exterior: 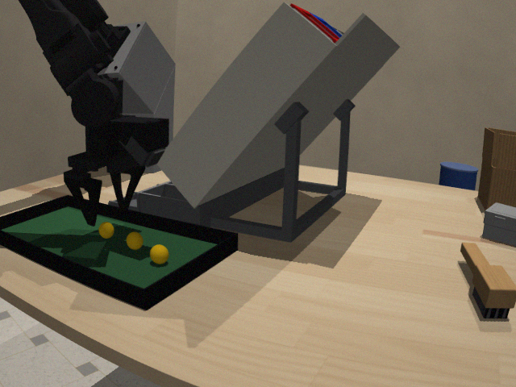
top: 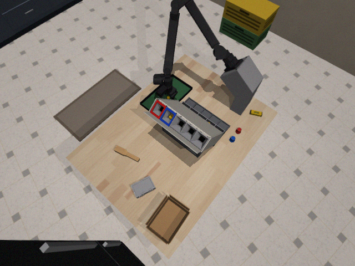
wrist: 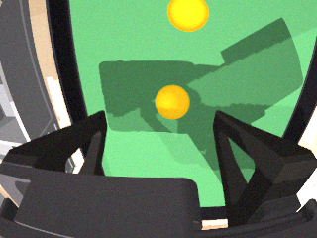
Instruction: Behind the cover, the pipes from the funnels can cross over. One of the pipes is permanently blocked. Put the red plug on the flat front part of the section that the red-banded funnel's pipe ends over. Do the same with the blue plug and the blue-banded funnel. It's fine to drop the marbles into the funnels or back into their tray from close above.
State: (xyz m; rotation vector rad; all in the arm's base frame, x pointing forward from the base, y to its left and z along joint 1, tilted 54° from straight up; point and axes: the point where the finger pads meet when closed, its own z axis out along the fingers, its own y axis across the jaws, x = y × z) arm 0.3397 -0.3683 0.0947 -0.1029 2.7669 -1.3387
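The green marble tray lies 30 mm to the right of my hand and 40 mm below it. Round my hand: blue band (260 mm ahead, 230 mm to the left, 280 mm above); sloped grey cover (110 mm ahead, 300 mm to the left, 160 mm above); grey box (610 mm ahead, 340 mm to the left, 20 mm below).
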